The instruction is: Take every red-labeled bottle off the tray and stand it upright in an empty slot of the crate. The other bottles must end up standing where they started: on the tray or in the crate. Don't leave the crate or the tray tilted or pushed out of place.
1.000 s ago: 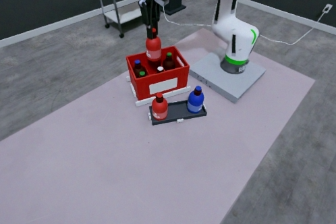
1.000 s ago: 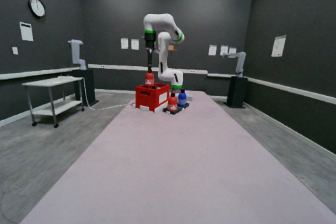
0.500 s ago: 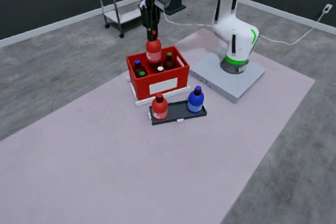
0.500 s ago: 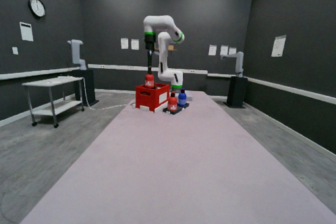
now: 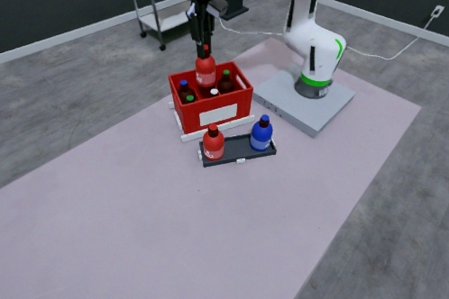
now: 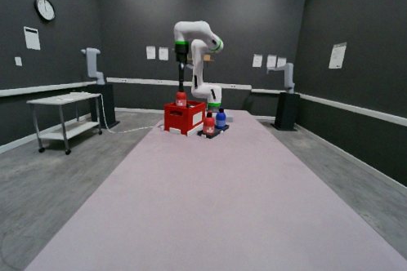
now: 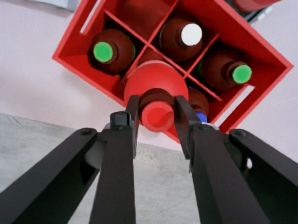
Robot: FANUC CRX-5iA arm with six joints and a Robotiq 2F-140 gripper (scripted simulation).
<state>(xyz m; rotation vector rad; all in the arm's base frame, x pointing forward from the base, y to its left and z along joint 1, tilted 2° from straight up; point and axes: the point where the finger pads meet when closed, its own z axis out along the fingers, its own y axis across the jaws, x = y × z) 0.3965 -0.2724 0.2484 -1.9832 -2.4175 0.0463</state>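
Right now the red crate is 21 cm below my hand, 4 cm to the left of it and 2 cm ahead of it. The rest, counted from my hand: blue bottle 30 cm to the left, 21 cm below; red bottle 21 cm below, 20 cm to the left, 16 cm ahead; dark tray 28 cm below, 25 cm to the left, 8 cm ahead.
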